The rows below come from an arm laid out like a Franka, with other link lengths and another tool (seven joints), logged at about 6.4 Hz.
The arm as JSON. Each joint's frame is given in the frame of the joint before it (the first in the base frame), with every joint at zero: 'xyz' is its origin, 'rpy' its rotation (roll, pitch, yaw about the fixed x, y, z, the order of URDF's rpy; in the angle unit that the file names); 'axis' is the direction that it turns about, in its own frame. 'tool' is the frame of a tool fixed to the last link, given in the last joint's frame.
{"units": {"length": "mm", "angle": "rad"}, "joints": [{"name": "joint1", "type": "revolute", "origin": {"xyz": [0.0, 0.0, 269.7], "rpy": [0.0, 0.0, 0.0]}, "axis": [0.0, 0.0, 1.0]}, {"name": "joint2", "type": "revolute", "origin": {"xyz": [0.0, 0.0, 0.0], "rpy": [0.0, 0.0, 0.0]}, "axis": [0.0, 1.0, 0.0]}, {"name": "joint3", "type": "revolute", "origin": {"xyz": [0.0, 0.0, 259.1], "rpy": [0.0, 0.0, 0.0]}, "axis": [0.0, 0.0, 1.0]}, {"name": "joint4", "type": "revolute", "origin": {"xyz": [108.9, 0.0, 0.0], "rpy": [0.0, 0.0, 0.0]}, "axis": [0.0, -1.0, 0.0]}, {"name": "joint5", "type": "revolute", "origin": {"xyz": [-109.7, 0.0, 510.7], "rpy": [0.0, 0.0, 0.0]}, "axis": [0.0, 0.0, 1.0]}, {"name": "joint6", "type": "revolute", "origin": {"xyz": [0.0, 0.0, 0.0], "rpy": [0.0, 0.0, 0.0]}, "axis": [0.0, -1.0, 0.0]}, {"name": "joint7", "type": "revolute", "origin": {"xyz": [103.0, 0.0, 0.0], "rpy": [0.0, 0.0, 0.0]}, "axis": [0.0, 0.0, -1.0]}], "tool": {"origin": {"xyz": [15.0, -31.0, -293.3], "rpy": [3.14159, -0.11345, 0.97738]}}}
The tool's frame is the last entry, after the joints.
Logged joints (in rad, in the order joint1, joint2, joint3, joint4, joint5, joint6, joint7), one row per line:
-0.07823, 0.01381, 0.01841, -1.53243, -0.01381, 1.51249, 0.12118
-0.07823, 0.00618, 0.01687, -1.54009, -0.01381, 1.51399, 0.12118
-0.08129, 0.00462, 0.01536, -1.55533, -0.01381, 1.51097, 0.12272
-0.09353, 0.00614, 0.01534, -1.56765, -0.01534, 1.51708, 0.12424
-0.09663, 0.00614, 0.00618, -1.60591, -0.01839, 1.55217, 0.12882
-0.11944, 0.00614, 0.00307, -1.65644, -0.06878, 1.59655, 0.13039
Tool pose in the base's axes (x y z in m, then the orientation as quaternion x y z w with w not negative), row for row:
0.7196, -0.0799, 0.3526, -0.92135, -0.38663, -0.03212, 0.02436
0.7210, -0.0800, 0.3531, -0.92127, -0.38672, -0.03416, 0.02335
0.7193, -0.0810, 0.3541, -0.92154, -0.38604, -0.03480, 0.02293
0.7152, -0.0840, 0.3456, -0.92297, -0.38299, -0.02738, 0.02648
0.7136, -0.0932, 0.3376, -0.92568, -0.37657, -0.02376, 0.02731
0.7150, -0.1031, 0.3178, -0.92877, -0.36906, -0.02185, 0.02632
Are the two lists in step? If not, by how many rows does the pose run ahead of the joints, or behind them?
The pose runs 1 row behind the joints: the pose in row i belongs to the joints in row i - 1.
